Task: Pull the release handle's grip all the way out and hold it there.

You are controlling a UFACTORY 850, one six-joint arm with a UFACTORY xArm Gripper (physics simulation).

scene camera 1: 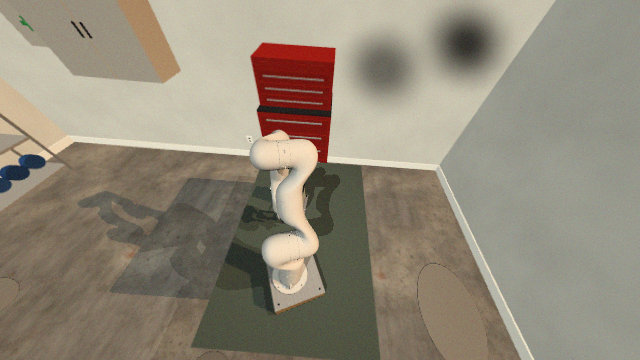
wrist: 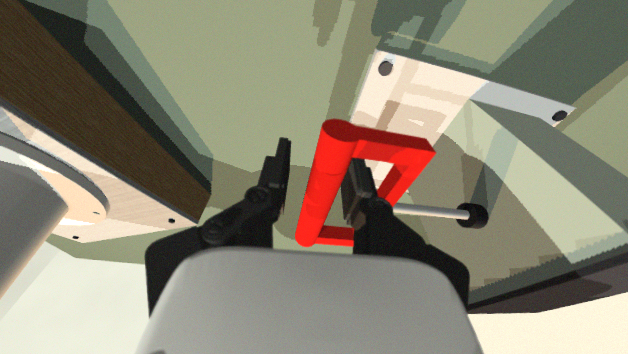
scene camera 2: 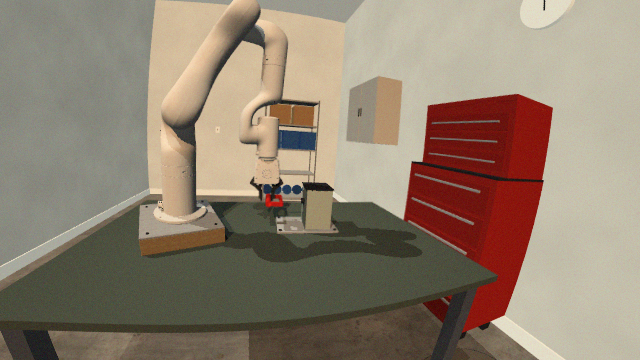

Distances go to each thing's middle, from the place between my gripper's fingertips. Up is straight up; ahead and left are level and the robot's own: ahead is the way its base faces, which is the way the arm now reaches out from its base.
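The base plate (wrist: 400, 94) is 70 mm to the right of my hand, 150 mm ahead of it, and it sits 90 mm below it.
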